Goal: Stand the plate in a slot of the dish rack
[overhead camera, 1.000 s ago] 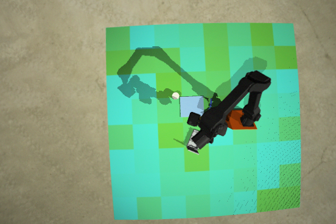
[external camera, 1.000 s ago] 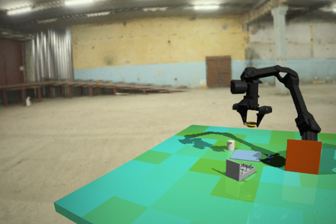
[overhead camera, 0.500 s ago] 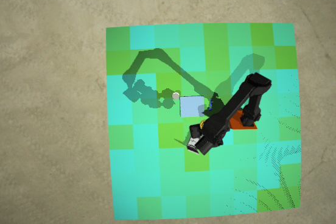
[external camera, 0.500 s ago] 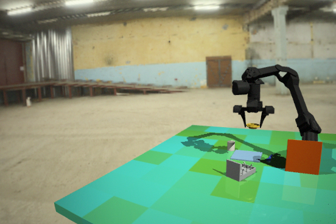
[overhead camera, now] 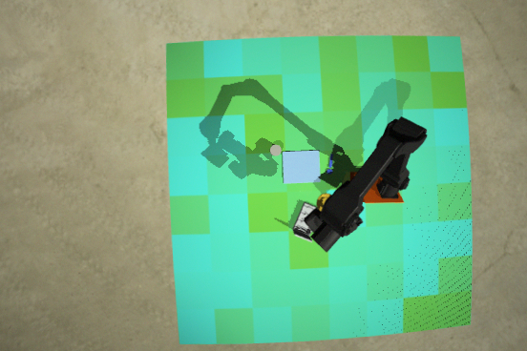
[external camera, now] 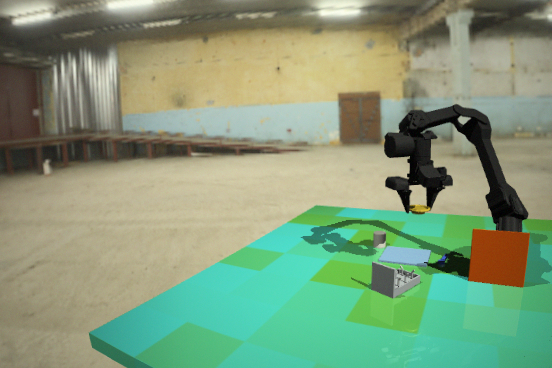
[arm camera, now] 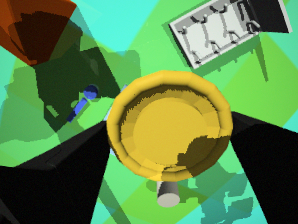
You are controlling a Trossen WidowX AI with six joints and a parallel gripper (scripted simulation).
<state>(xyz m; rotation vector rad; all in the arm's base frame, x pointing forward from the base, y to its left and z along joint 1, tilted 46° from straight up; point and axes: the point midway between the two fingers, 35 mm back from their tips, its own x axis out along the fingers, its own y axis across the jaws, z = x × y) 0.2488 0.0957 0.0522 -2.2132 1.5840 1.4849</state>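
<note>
The grey dish rack is 3 cm ahead of my gripper tip, 10 cm to the left of it and 16 cm below it. Also, from my gripper tip: light blue mat (6 cm ahead, 11 cm to the right, 18 cm below); yellow plate (1 cm above); dark blue spoon (6 cm behind, 12 cm to the right, 18 cm below).
</note>
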